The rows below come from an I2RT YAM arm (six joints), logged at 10 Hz.
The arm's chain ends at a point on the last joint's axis. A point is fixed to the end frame.
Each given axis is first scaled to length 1.
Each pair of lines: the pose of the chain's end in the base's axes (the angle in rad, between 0 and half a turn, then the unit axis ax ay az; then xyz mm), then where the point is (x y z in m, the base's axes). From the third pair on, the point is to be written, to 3 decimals.
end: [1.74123 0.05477 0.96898 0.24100 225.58 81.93 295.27]
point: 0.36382 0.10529 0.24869
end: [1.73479 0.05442 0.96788 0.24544 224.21 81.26 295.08]
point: 0.36273 0.10527 0.24967
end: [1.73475 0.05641 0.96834 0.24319 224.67 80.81 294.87]
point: 0.363 0.104 0.249
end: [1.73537 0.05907 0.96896 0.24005 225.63 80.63 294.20]
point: 0.364 0.103 0.248
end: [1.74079 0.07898 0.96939 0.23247 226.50 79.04 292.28]
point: 0.365 0.098 0.245
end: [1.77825 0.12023 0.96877 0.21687 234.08 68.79 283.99]
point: 0.371 0.082 0.230
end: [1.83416 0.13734 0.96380 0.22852 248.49 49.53 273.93]
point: 0.383 0.065 0.214
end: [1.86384 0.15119 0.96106 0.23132 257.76 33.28 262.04]
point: 0.390 0.049 0.198
